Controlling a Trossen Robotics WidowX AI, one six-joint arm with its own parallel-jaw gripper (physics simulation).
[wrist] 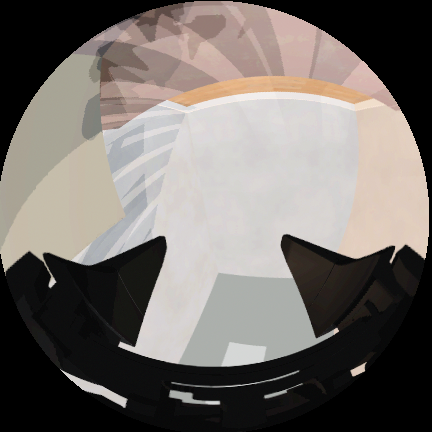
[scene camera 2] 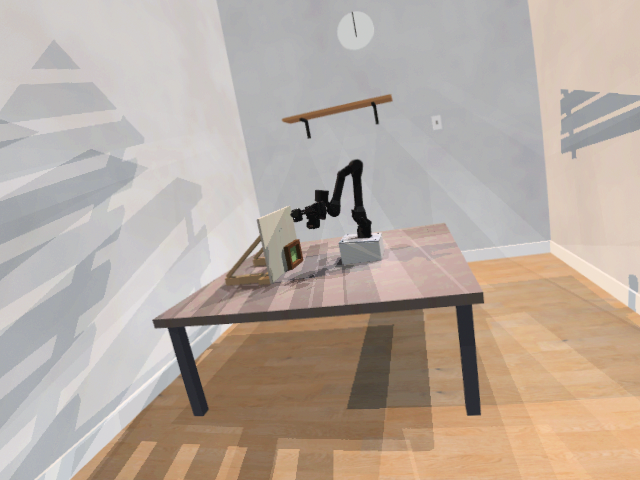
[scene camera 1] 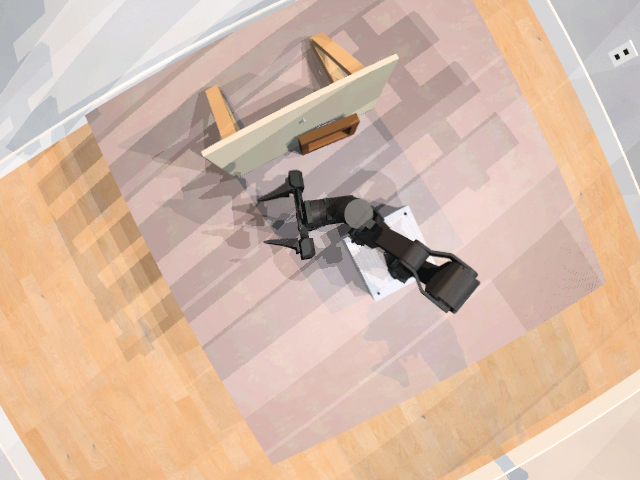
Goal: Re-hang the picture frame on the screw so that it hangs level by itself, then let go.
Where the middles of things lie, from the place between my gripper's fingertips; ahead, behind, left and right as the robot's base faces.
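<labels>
With the cream board point(scene camera 1: 276, 134) in my scene, my hand is 16 cm to the left of it, 21 cm short of it and 15 cm above it. Going by their middles, the board is the nearest to my hand of the things named here. The brown picture frame point(scene camera 1: 334, 131) is 19 cm ahead of my hand, 22 cm to the right of it and 24 cm below it. Then there is the wooden stand point(scene camera 1: 334, 73), which is 14 cm to the right of my hand, 35 cm ahead of it and 19 cm below it.
</labels>
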